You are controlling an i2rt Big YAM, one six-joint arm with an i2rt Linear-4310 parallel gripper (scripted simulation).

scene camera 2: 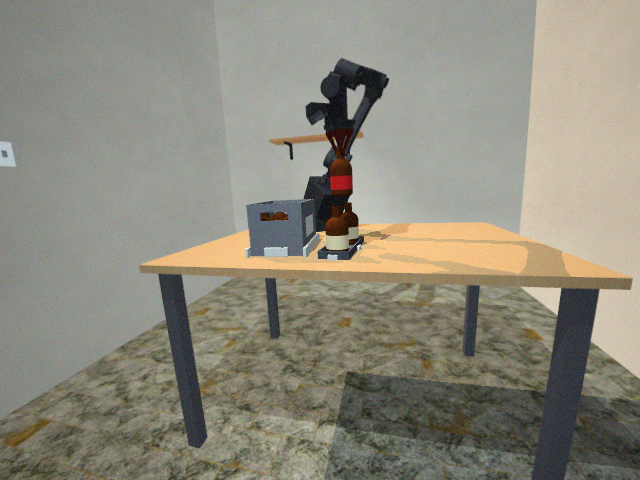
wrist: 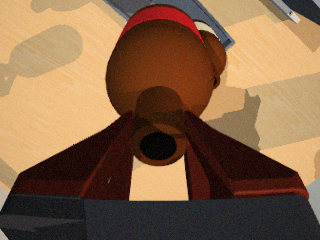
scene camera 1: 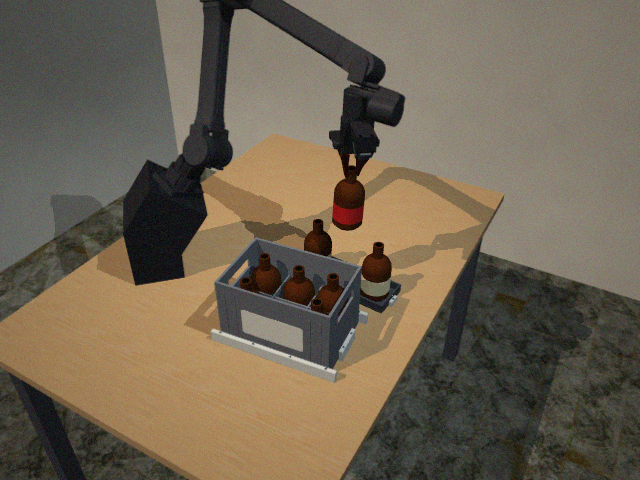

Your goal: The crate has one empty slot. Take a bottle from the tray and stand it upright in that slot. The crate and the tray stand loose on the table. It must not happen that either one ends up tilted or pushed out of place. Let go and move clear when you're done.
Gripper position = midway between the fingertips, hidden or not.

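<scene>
A grey crate (scene camera 1: 292, 328) is visible; scene camera 2 shows the crate (scene camera 2: 294, 233) too. My gripper (scene camera 2: 340, 154) is visible as well, and the wrist view also has the gripper (wrist: 158, 121).
</scene>
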